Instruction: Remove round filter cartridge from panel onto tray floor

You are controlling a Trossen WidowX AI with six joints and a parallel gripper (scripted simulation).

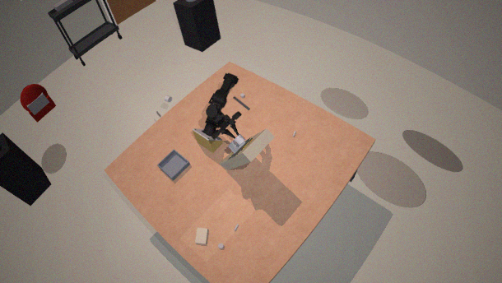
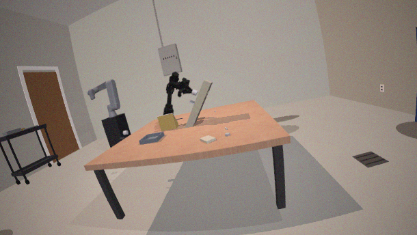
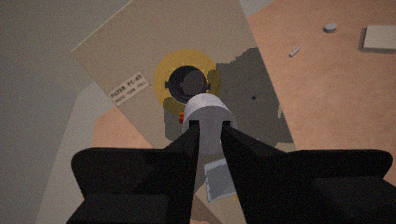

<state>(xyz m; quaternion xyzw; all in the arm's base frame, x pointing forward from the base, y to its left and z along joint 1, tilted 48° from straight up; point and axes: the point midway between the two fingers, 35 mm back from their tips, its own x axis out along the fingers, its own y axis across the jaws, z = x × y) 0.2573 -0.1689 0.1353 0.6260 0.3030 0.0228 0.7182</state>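
Right now my gripper tip is 10 mm short of the round grey filter cartridge and 10 mm above it. Also, from my gripper tip: cream block 110 mm ahead, 490 mm to the right, 260 mm below; then blue-grey tray 350 mm behind, 270 mm to the right, 260 mm below; then beige service panel 30 mm ahead, 90 mm below.
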